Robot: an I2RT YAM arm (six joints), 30 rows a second.
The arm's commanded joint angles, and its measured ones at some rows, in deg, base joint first. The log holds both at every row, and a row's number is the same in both.
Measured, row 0: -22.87, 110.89, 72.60, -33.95, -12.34, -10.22
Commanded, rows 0 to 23: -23.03, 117.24, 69.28, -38.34, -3.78, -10.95; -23.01, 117.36, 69.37, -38.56, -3.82, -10.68; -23.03, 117.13, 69.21, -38.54, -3.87, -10.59; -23.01, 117.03, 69.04, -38.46, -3.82, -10.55; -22.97, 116.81, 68.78, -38.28, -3.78, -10.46; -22.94, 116.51, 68.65, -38.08, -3.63, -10.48; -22.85, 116.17, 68.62, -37.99, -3.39, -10.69; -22.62, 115.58, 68.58, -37.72, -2.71, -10.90; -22.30, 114.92, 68.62, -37.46, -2.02, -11.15; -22.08, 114.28, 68.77, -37.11, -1.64, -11.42; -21.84, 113.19, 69.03, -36.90, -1.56, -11.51; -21.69, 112.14, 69.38, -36.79, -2.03, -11.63; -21.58, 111.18, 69.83, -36.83, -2.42, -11.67; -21.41, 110.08, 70.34, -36.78, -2.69, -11.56; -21.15, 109.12, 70.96, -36.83, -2.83, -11.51; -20.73, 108.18, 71.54, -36.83, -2.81, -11.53; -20.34, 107.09, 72.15, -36.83, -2.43, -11.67; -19.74, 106.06, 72.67, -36.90, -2.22, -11.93; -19.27, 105.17, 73.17, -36.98, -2.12, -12.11; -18.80, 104.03, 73.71, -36.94, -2.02, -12.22; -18.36, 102.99, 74.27, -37.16, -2.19, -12.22; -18.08, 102.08, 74.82, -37.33, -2.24, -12.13; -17.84, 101.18, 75.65, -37.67, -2.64, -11.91; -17.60, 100.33, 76.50, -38.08, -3.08, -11.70
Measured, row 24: -18.39, 104.33, 73.19, -37.04, -4.05, -11.22
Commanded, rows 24 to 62: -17.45, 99.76, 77.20, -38.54, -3.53, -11.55; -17.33, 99.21, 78.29, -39.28, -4.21, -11.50; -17.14, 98.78, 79.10, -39.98, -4.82, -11.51; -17.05, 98.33, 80.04, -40.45, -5.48, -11.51; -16.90, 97.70, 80.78, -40.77, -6.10, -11.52; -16.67, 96.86, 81.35, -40.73, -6.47, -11.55; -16.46, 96.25, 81.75, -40.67, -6.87, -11.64; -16.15, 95.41, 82.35, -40.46, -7.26, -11.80; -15.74, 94.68, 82.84, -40.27, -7.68, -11.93; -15.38, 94.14, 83.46, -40.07, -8.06, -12.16; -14.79, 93.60, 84.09, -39.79, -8.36, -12.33; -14.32, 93.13, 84.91, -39.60, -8.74, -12.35; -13.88, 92.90, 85.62, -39.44, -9.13, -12.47; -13.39, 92.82, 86.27, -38.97, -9.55, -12.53; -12.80, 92.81, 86.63, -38.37, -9.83, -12.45; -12.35, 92.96, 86.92, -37.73, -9.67, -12.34; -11.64, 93.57, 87.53, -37.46, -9.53, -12.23; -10.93, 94.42, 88.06, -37.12, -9.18, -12.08; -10.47, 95.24, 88.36, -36.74, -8.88, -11.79; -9.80, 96.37, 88.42, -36.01, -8.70, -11.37; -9.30, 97.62, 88.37, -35.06, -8.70, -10.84; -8.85, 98.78, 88.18, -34.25, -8.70, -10.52; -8.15, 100.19, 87.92, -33.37, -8.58, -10.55; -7.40, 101.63, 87.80, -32.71, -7.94, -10.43; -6.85, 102.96, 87.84, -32.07, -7.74, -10.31; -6.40, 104.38, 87.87, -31.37, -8.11, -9.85; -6.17, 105.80, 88.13, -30.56, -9.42, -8.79; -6.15, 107.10, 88.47, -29.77, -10.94, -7.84; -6.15, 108.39, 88.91, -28.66, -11.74, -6.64; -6.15, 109.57, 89.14, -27.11, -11.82, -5.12; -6.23, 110.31, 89.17, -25.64, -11.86, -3.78; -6.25, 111.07, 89.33, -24.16, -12.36, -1.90; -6.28, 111.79, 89.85, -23.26, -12.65, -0.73; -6.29, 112.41, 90.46, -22.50, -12.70, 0.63; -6.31, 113.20, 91.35, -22.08, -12.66, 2.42; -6.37, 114.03, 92.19, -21.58, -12.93, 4.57; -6.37, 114.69, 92.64, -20.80, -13.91, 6.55; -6.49, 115.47, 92.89, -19.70, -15.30, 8.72; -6.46, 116.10, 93.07, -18.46, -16.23, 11.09
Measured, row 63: -6.31, 115.20, 90.11, -25.74, -12.45, 2.61
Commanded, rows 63 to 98: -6.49, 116.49, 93.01, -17.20, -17.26, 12.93; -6.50, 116.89, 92.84, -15.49, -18.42, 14.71; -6.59, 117.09, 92.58, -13.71, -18.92, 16.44; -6.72, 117.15, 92.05, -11.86, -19.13, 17.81; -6.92, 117.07, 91.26, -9.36, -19.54, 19.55; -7.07, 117.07, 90.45, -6.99, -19.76, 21.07; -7.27, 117.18, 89.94, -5.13, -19.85, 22.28; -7.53, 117.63, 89.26, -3.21, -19.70, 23.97; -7.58, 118.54, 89.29, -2.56, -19.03, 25.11; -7.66, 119.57, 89.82, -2.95, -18.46, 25.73; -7.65, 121.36, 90.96, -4.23, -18.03, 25.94; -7.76, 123.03, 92.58, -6.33, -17.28, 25.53; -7.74, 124.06, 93.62, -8.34, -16.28, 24.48; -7.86, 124.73, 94.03, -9.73, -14.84, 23.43; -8.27, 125.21, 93.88, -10.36, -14.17, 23.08; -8.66, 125.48, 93.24, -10.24, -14.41, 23.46; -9.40, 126.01, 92.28, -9.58, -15.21, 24.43; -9.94, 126.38, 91.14, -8.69, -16.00, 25.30; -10.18, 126.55, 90.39, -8.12, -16.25, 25.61; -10.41, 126.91, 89.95, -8.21, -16.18, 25.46; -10.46, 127.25, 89.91, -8.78, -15.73, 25.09; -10.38, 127.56, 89.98, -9.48, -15.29, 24.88; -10.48, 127.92, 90.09, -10.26, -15.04, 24.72; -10.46, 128.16, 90.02, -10.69, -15.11, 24.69; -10.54, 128.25, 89.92, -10.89, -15.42, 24.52; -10.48, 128.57, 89.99, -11.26, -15.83, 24.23; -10.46, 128.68, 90.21, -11.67, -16.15, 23.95; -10.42, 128.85, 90.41, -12.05, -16.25, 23.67; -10.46, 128.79, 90.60, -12.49, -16.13, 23.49; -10.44, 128.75, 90.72, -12.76, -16.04, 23.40; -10.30, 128.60, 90.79, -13.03, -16.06, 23.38; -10.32, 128.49, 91.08, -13.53, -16.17, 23.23; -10.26, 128.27, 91.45, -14.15, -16.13, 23.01; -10.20, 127.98, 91.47, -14.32, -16.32, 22.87; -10.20, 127.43, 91.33, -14.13, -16.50, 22.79; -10.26, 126.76, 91.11, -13.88, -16.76, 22.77
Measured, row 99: -10.61, 127.20, 90.52, -11.66, -16.56, 23.88
